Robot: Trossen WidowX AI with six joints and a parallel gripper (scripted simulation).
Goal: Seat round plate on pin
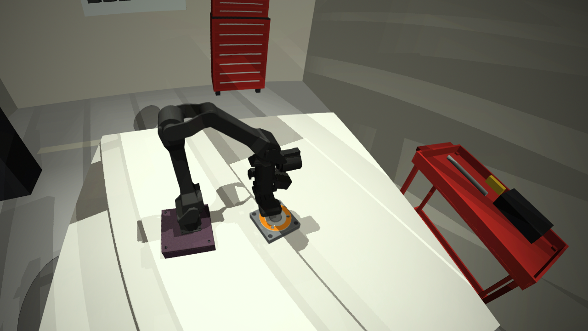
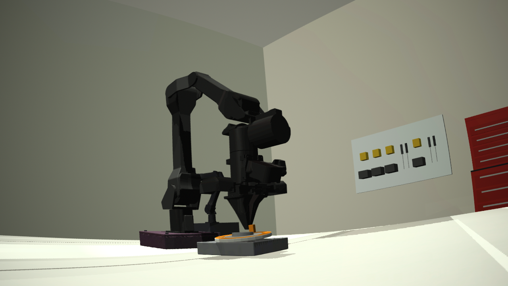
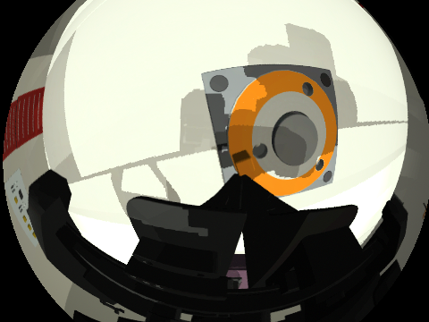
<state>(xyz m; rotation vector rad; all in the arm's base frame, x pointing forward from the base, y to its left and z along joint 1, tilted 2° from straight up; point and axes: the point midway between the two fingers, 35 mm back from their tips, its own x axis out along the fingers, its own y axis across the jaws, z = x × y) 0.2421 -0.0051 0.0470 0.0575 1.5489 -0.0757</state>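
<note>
Right now the round plate is 20 mm ahead of my gripper tip, 20 mm to the right of it and 10 mm below it. Also, from my gripper tip: grey base: 30 mm ahead, 40 mm to the right, 20 mm below.
</note>
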